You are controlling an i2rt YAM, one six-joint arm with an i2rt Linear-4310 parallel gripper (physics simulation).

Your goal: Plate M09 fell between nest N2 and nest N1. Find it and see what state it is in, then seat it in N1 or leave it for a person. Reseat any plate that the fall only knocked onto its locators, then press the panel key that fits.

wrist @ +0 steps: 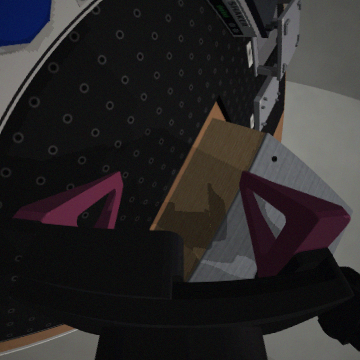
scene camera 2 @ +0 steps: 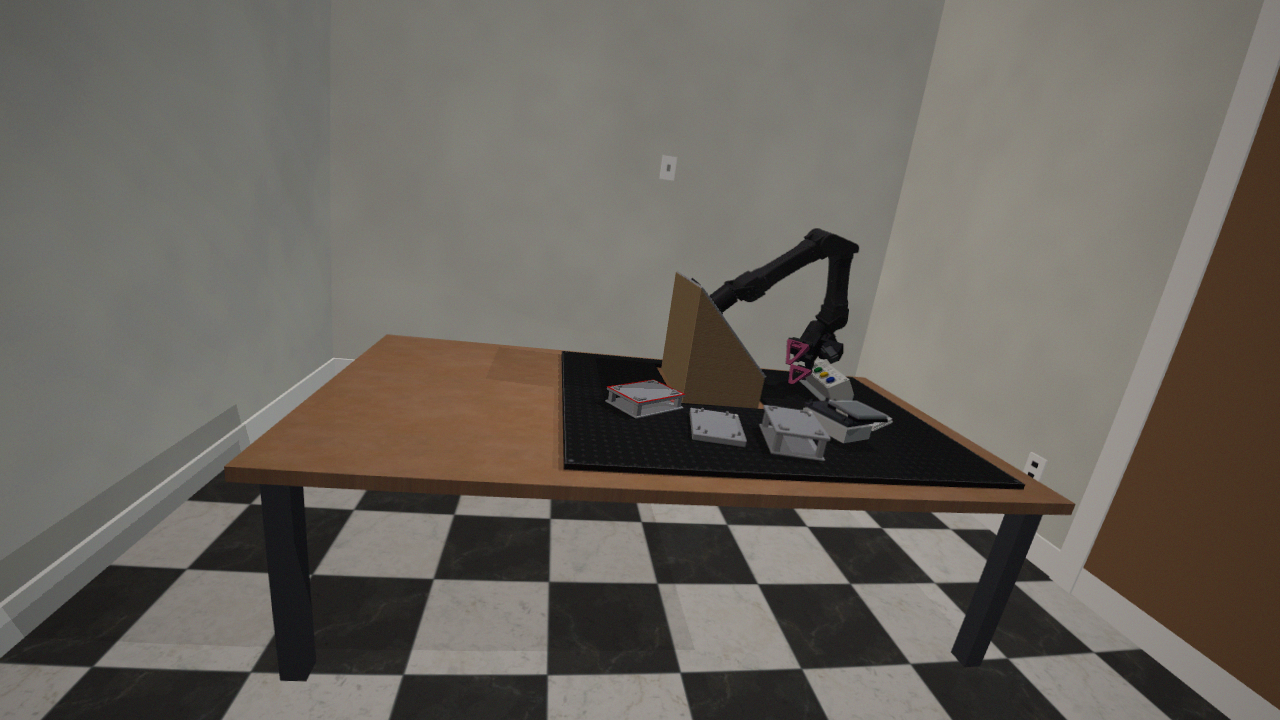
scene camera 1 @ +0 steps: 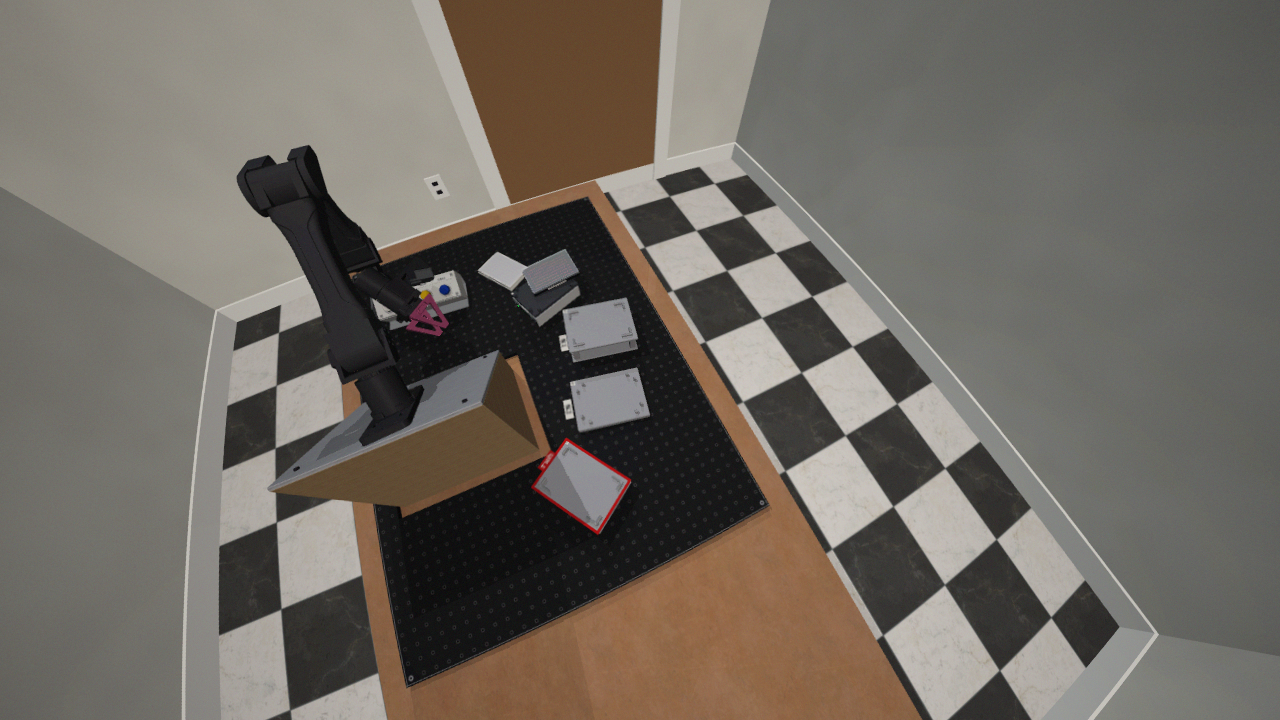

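Seen in the pictures: gripper, fingertip midpoint: [wrist: 180, 177] [scene camera 2: 789, 374] [scene camera 1: 444, 330]; arm's base, origin of the base link: [scene camera 2: 710, 308] [scene camera 1: 398, 413].
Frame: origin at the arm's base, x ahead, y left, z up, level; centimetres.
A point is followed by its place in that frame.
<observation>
My gripper [scene camera 1: 427, 318] {x 7.8, y 25.6, z -16.3 cm} [scene camera 2: 795, 361] {x 7.8, y 25.6, z -16.3 cm} [wrist: 180, 177] {x 7.8, y 25.6, z -16.3 cm} is open and empty, close to the key panel [scene camera 1: 457, 296] {x 13.5, y 35.4, z -18.0 cm} [scene camera 2: 838, 391] {x 15.2, y 38.6, z -18.5 cm}. Yellow and blue keys show in scene camera 1; the blue key [scene camera 1: 444, 290] {x 11.4, y 37.3, z -16.0 cm} [scene camera 2: 830, 379] {x 11.9, y 37.4, z -16.0 cm} [wrist: 22, 21] also shows in the wrist view. A grey plate [scene camera 1: 550, 270] {x 37.6, y 27.3, z -15.0 cm} [scene camera 2: 861, 409] {x 38.7, y 27.7, z -14.9 cm} lies on the dark-topped shaker [scene camera 1: 553, 304] {x 33.8, y 19.5, z -18.0 cm} [scene camera 2: 845, 431] {x 42.0, y 21.8, z -19.4 cm}; a white piece [scene camera 1: 501, 269] {x 26.9, y 41.1, z -21.4 cm} is beside it. A tall nest [scene camera 1: 600, 324] {x 41.2, y 7.5, z -17.3 cm} [scene camera 2: 794, 421] {x 41.5, y 7.3, z -17.2 cm}, a low nest [scene camera 1: 610, 399] {x 34.3, y -8.9, z -21.2 cm} [scene camera 2: 716, 426] {x 36.0, y -9.3, z -21.3 cm} and a red-edged one [scene camera 1: 581, 488] {x 19.6, y -23.1, z -18.8 cm} [scene camera 2: 644, 394] {x 22.8, y -23.6, z -18.8 cm} stand in a row. Their labels and M09's are unreadable.
The arm's wedge-shaped pedestal [scene camera 1: 465, 447] {x 6.6, y -9.2, z -4.9 cm} [scene camera 2: 716, 367] {x 15.9, y -2.4, z -13.0 cm} [wrist: 215, 170] {x 9.5, y 12.7, z -19.1 cm} stands between the panel and the red-edged nest's side of the black mat [scene camera 1: 483, 582] {x -5.9, y -28.5, z -22.8 cm} [scene camera 2: 617, 447] {x 44.2, y -34.8, z -22.8 cm}. The wooden table [scene camera 1: 662, 644] {x 18.3, y -55.5, z -24.1 cm} [scene camera 2: 402, 411] {x 25.2, y -78.9, z -24.1 cm} extends beyond the mat. A wall is behind the panel.
</observation>
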